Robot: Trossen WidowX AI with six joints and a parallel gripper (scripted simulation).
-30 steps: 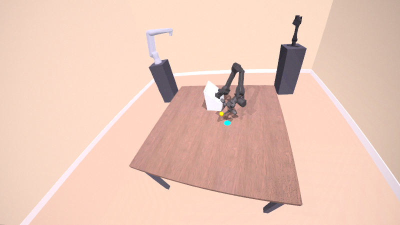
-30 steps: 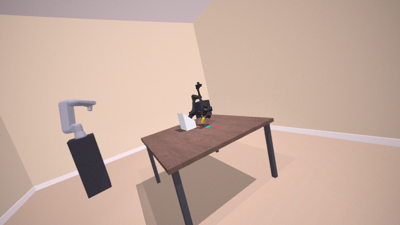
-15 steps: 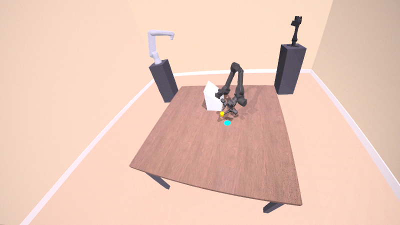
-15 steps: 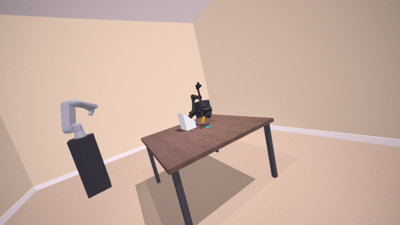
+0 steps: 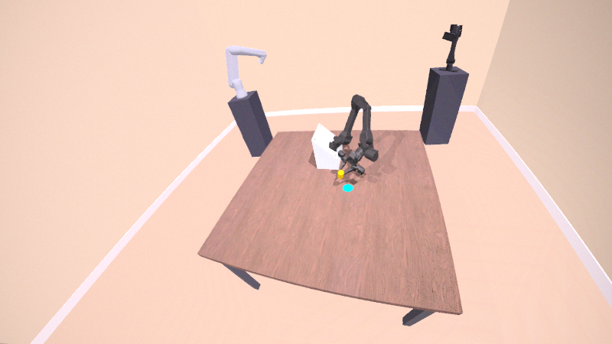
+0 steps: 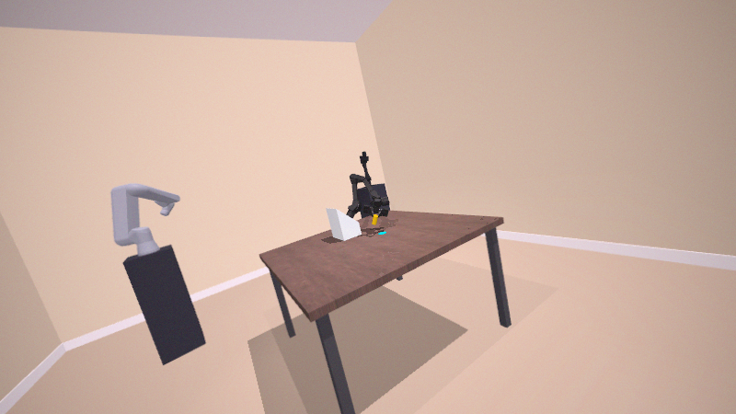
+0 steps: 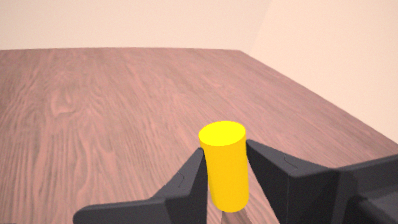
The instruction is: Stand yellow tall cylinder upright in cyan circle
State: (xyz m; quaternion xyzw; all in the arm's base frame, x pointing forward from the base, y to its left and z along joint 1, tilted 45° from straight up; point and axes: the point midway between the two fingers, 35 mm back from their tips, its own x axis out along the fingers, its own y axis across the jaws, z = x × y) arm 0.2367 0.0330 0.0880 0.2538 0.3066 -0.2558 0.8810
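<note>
The cyan circle is 30 mm to the left of my gripper tip and 130 mm below it. Also, from my gripper tip: yellow tall cylinder: 10 mm behind, 20 mm below.
</note>
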